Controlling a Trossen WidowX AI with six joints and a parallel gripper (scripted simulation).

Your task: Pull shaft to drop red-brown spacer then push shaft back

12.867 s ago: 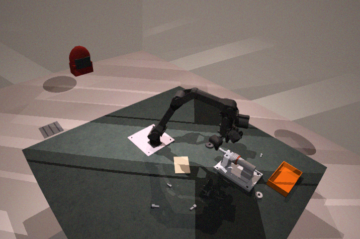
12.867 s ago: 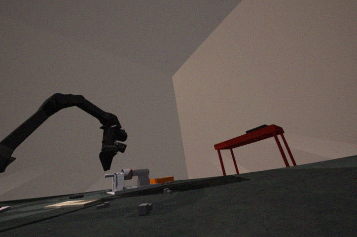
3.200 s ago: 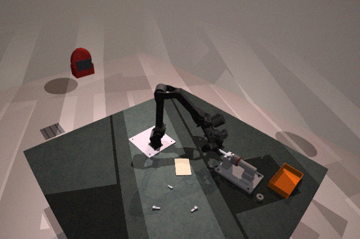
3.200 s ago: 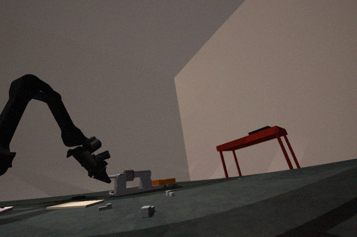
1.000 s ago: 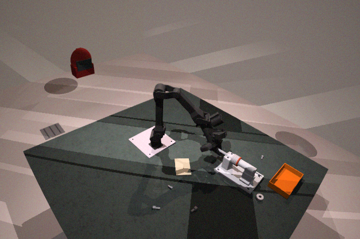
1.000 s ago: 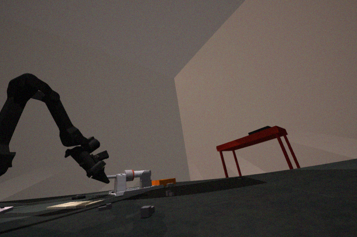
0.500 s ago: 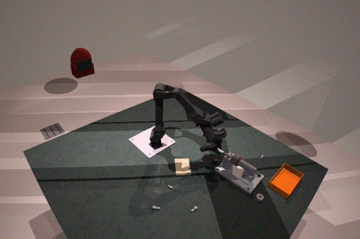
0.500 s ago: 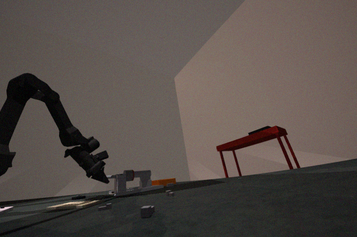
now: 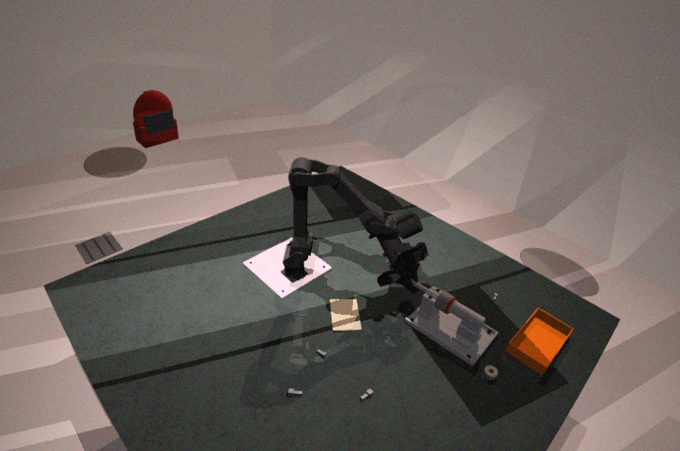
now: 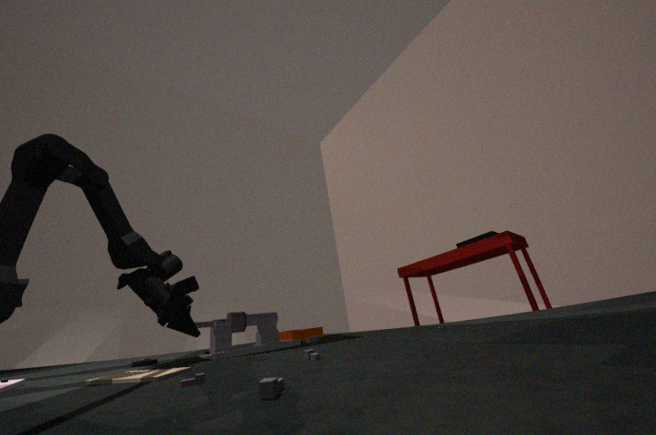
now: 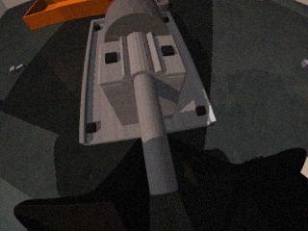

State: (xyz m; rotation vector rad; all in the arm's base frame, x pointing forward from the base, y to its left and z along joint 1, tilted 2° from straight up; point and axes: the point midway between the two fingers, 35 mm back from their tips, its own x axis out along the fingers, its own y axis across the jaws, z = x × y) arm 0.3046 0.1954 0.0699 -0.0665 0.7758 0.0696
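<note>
My gripper tip is 60 mm short of the shaft and 20 mm below it. The rest, counted from my gripper tip: orange tray: 350 mm ahead, 160 mm to the left, 50 mm below; then cream pad: 100 mm behind, 190 mm to the right, 50 mm below.
</note>
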